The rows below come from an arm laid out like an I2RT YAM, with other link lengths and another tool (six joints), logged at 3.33 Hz.
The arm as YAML. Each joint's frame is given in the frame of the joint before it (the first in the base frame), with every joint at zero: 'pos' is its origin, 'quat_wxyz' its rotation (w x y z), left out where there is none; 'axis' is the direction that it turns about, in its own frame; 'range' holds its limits. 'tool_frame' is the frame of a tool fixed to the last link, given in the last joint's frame.
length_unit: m
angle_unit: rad
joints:
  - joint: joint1
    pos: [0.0, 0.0, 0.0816]
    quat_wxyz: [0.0, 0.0, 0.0, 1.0]
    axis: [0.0, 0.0, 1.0]
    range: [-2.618, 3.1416]
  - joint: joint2
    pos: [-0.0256, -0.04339, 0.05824]
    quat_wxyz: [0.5, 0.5, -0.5, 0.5]
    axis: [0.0, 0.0, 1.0]
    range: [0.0, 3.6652]
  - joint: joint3
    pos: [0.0, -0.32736, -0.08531]
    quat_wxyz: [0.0, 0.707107, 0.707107, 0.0]
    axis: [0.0, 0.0, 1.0]
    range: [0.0, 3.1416]
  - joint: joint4
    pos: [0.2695, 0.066, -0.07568]
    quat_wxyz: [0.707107, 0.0, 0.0, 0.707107]
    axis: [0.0, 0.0, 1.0]
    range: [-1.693, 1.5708]
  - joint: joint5
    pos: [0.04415, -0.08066, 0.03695]
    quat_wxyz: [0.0, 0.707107, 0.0, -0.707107]
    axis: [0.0, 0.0, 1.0]
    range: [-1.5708, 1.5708]
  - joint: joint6
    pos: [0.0, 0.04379, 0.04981]
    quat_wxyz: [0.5, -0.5, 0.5, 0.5]
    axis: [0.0, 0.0, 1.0]
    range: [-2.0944, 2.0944]
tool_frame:
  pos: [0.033, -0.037, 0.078]
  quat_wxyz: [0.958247, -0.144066, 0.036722, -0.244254]
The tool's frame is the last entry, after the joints.
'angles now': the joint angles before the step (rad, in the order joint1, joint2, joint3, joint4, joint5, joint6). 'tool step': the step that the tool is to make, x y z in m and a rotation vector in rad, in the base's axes. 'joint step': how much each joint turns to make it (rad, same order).
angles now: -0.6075, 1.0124, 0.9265, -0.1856, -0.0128, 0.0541
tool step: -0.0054, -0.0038, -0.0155, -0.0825, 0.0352, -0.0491
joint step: -0.0001, -0.0220, -0.0674, 0.0652, 0.0700, -0.0722
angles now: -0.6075, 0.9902, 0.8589, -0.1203, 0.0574, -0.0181
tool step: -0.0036, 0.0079, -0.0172, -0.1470, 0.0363, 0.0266
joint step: 0.0042, -0.0346, -0.0997, 0.1279, 0.0090, -0.1433
